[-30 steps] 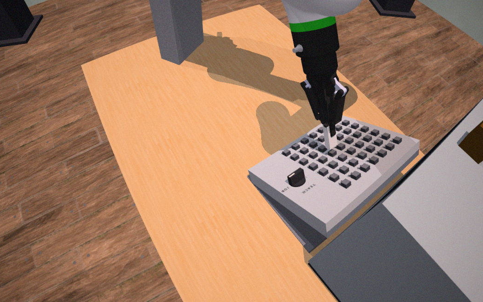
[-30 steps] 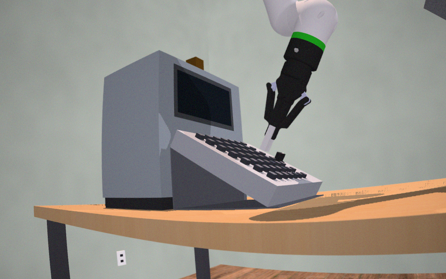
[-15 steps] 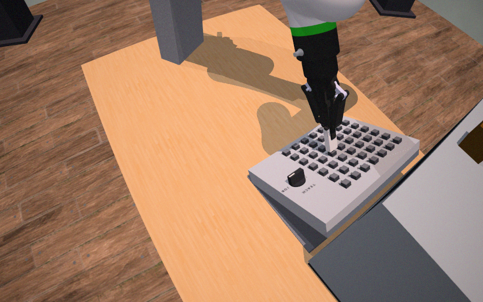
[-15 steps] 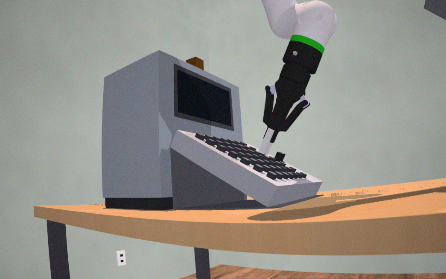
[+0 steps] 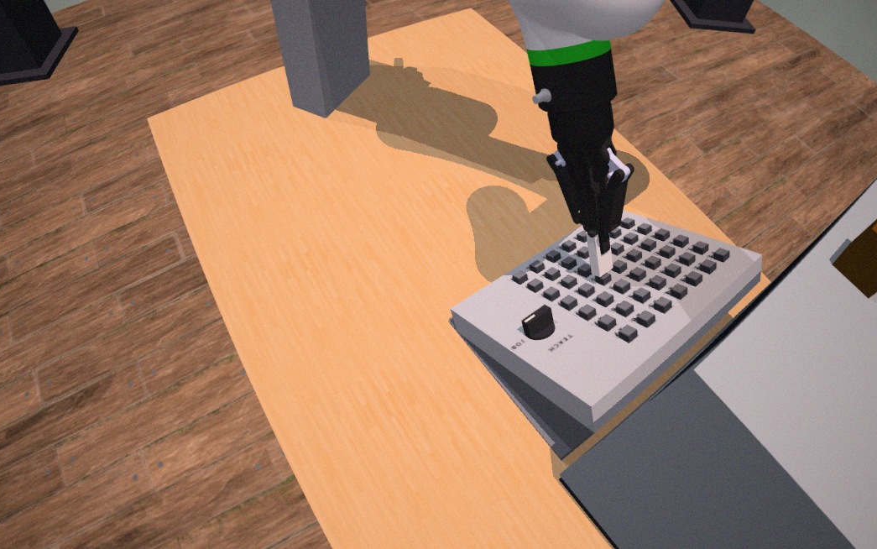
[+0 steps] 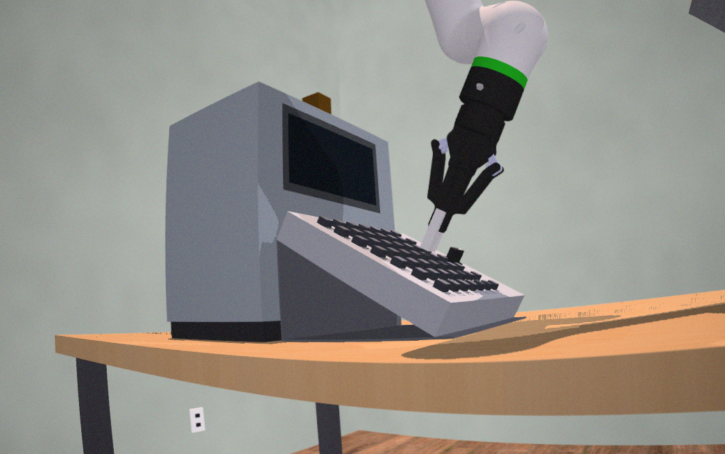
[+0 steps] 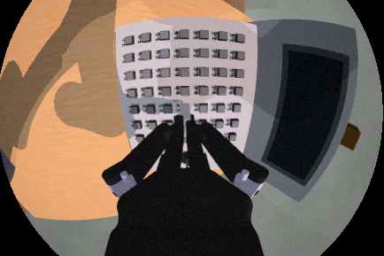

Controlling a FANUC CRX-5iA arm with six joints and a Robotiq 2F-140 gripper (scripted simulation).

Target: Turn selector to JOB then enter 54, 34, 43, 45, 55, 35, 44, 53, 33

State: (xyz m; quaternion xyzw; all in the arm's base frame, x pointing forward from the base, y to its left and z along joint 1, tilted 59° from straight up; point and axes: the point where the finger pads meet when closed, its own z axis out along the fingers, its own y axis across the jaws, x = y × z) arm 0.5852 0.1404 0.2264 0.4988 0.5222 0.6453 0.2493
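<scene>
My gripper is now 1 cm past the key, 7 cm to the right of it and 4 cm above it. Also, from my hand: black selector knob: 9 cm ahead, 10 cm to the right, 3 cm below; grey keypad panel: 5 cm ahead, 1 cm to the left, 8 cm below.
</scene>
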